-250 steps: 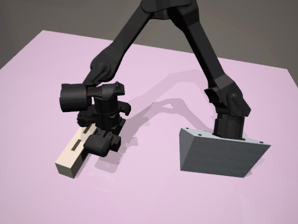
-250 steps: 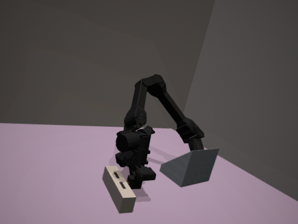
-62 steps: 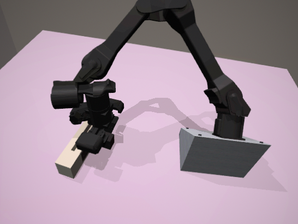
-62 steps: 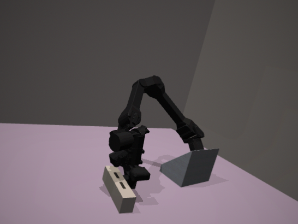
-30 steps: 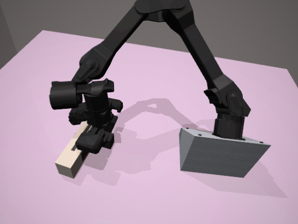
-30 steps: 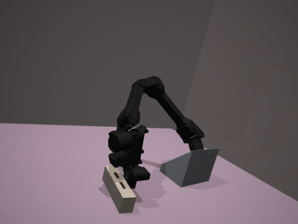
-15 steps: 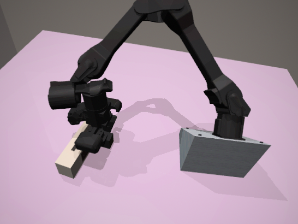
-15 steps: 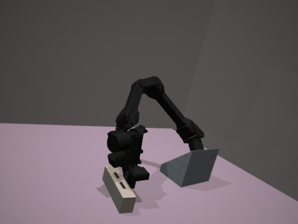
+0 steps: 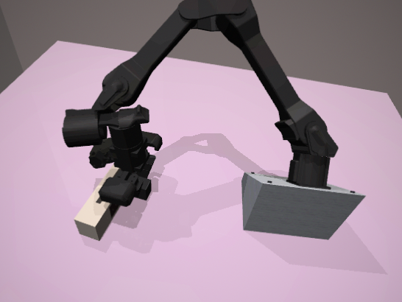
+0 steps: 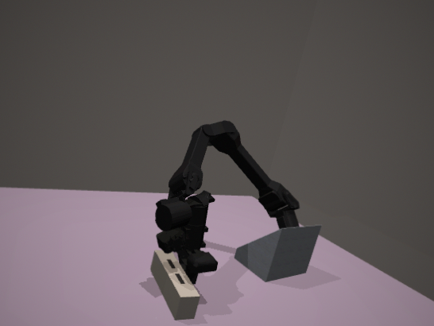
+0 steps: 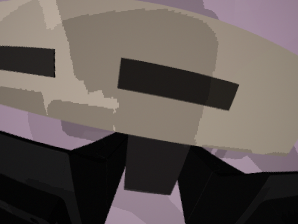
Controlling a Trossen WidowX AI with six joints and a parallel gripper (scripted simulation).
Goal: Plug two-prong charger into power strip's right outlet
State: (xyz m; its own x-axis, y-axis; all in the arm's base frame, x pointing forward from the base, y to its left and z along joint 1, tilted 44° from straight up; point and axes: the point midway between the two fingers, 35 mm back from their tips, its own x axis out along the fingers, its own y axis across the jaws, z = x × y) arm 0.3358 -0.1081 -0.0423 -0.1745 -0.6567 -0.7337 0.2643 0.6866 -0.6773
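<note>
My gripper tip is now 20 mm short of the black two-prong charger and 10 mm below it.
</note>
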